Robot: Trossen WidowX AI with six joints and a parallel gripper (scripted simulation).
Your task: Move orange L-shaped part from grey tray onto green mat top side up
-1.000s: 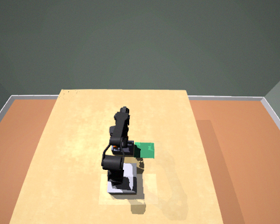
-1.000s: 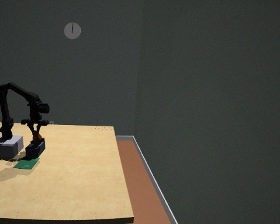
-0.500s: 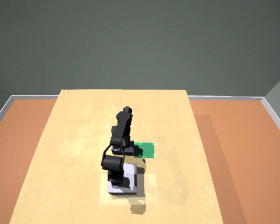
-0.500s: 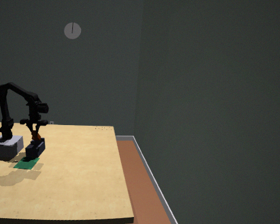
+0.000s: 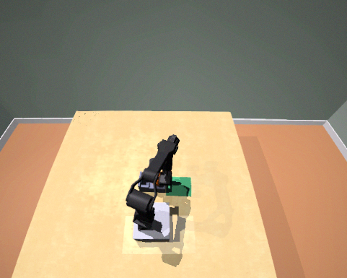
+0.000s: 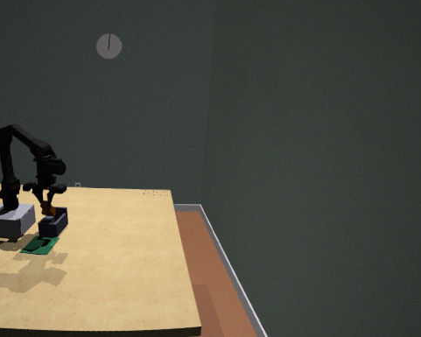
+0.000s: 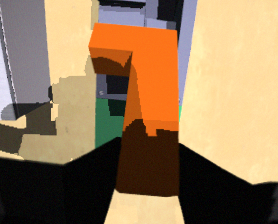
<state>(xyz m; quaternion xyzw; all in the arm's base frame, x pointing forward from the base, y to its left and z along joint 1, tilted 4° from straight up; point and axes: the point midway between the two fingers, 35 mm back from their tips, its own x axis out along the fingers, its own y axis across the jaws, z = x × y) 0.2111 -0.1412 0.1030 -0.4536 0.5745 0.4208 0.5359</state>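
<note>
My gripper tip is 170 mm above the green mat, 70 mm to the left of it and 30 mm past it. From my gripper tip the other things lie so: orange L-shaped part (30 mm to the left, 30 mm below, 10 mm behind).
</note>
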